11 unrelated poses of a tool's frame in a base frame.
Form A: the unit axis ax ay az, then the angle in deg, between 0 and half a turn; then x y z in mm.
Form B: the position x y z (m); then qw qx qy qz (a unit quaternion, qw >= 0). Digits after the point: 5 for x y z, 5 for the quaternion.
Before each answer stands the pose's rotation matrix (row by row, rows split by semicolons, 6 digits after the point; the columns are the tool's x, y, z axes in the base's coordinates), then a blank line. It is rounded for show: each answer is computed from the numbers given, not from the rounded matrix.
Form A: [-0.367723, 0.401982, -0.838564, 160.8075, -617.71, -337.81, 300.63]
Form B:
-0.681494 -0.011748 0.731729; -0.563093 -0.630221 -0.534554; 0.467431 -0.776327 0.422877

[-0.61771, -0.33781, 0.30063, 0.16670, -0.36258, 0.39636, -0.82683]
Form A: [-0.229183, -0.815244, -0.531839, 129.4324, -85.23, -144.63, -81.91]
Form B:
-0.549280 0.716293 -0.430366; -0.105264 0.451602 0.885988; 0.828982 0.531958 -0.172656

[-0.08523, -0.14463, -0.08191, 0.42710, -0.20723, -0.73715, -0.48089]
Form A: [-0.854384, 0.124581, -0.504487, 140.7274, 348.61, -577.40, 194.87]
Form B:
0.520932 0.130506 0.843563; -0.508186 -0.746608 0.429330; 0.685840 -0.652338 -0.322611

[0.34861, -0.57740, 0.19487, 0.33605, -0.80470, 0.11734, -0.47515]
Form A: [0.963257, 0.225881, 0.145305, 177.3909, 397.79, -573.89, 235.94]
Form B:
0.855803 0.428323 0.290070; 0.441552 -0.896972 0.021760; 0.269505 0.109458 -0.956758

[0.39779, -0.57389, 0.23594, 0.02277, 0.96301, 0.22582, 0.14527]
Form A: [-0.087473, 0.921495, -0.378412, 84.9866, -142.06, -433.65, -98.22]
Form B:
0.094372 0.303402 0.948178; -0.450526 0.862335 -0.231093; -0.887761 -0.405370 0.218071

[-0.14206, -0.43365, -0.09822, 0.73736, -0.05909, 0.62247, -0.25562]
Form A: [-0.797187, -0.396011, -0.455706, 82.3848, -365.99, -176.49, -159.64]
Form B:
0.683810 0.725546 -0.077377; -0.177828 0.268562 0.946706; 0.707659 -0.633607 0.312667

[-0.36599, -0.17649, -0.15964, 0.75250, -0.52502, -0.26081, -0.30012]
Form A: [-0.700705, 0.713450, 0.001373, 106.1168, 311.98, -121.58, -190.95]
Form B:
0.349687 -0.640012 0.684181; -0.637374 0.372714 0.674417; -0.686639 -0.671914 -0.277594

[0.31198, -0.12158, -0.19095, 0.60100, -0.56004, 0.57022, 0.00110]
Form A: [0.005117, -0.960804, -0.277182, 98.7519, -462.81, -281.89, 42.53]
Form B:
-0.152126 0.268290 -0.951251; -0.279619 0.911450 0.301782; 0.947983 0.311897 -0.063636

[-0.46281, -0.28189, 0.04253, 0.65109, 0.00388, -0.72925, -0.21038]
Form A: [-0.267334, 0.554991, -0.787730, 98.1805, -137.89, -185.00, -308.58]
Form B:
-0.060655 0.610235 0.789895; -0.949194 0.209551 -0.234777; -0.308792 -0.764004 0.566521

[-0.13789, -0.18500, -0.30858, 0.65487, -0.20204, 0.41943, -0.59532]
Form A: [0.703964, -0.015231, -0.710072, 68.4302, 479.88, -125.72, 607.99]
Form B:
0.681013 0.653566 -0.330262; -0.667126 0.367781 -0.647827; -0.301933 0.661505 0.686475

[0.47988, -0.12572, 0.60799, 0.82693, 0.39584, -0.00856, -0.39927]
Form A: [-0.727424, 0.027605, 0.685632, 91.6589, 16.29, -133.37, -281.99]
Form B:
0.515515 -0.706007 -0.485591; 0.664683 -0.028165 0.746594; -0.540777 -0.707645 0.454751

[0.01629, -0.13337, -0.28199, 0.69680, -0.52176, 0.01980, 0.49178]
